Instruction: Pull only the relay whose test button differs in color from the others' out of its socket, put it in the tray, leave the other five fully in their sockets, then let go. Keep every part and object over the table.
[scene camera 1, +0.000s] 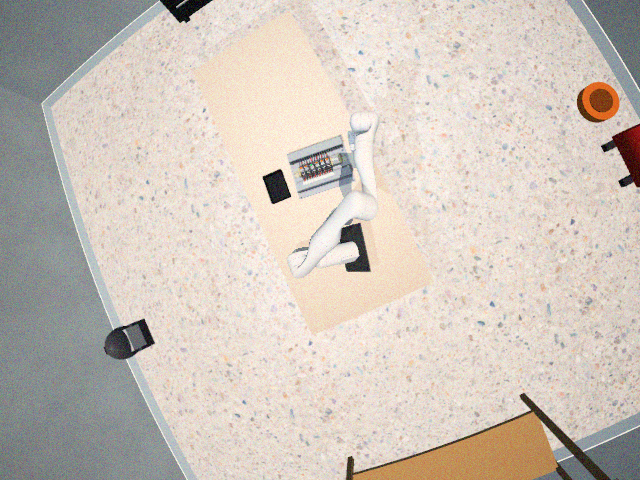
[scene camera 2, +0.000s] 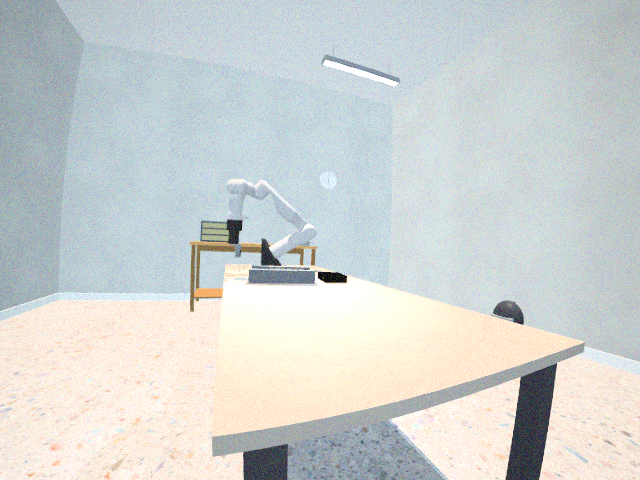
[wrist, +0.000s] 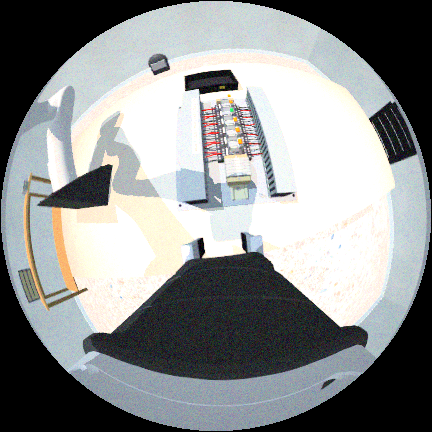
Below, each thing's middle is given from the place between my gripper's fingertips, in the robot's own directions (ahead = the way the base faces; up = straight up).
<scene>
I see the grey relay panel (wrist: 219, 195) 8 cm ahead of my hand, 21 cm to the left of it and 10 cm below it.
</scene>
